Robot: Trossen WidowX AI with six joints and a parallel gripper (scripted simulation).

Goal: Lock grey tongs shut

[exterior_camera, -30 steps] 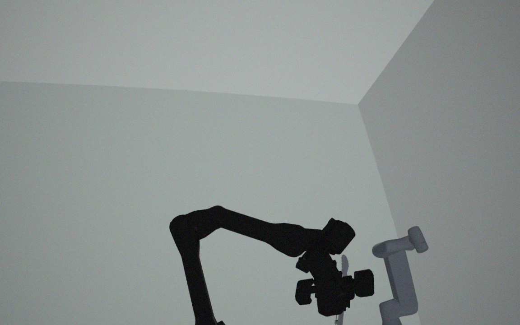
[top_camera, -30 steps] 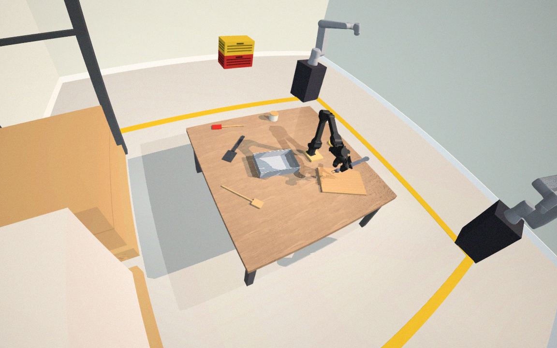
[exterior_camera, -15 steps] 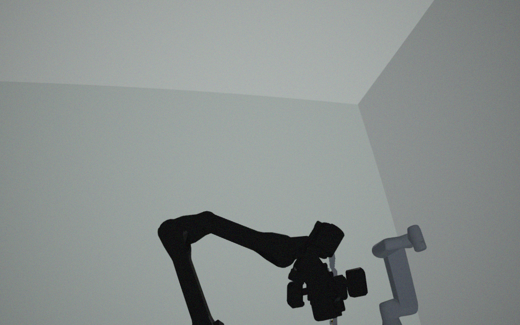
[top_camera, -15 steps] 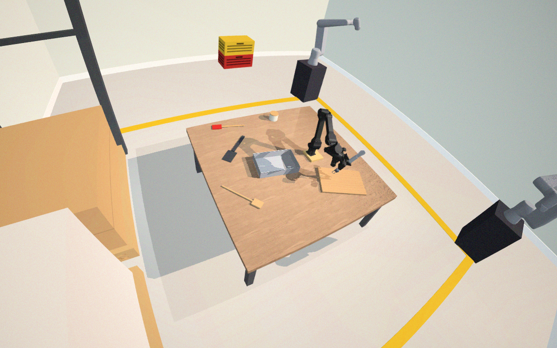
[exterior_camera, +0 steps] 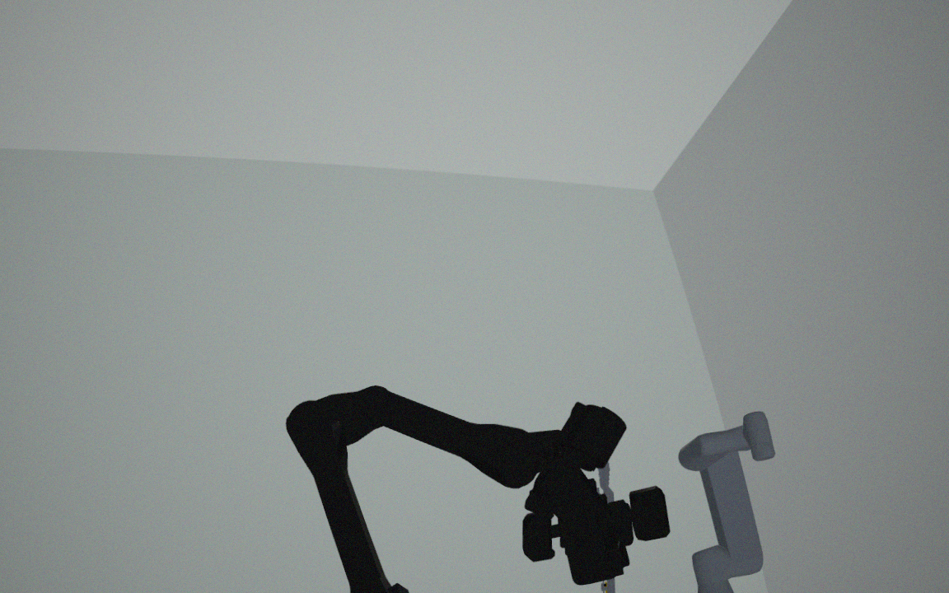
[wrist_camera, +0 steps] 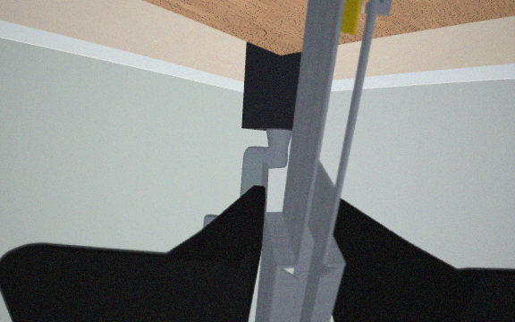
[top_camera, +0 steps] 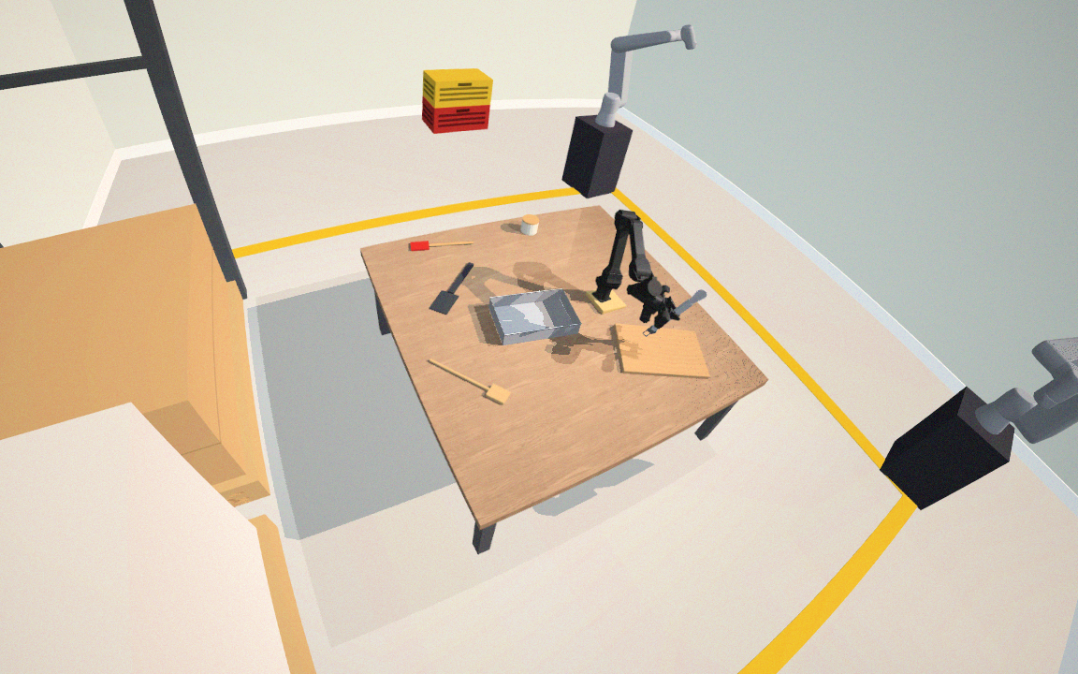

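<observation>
Now: the toothed tong arm 20 mm above my gripper tip, 10 mm to the right of it and 10 mm ahead of it. Also, from my gripper tip: yellow piece (50 mm below, 40 mm to the right, 30 mm ahead); then wooden board (190 mm below); then yellow disc (360 mm to the right, 260 mm behind, 190 mm below).
</observation>
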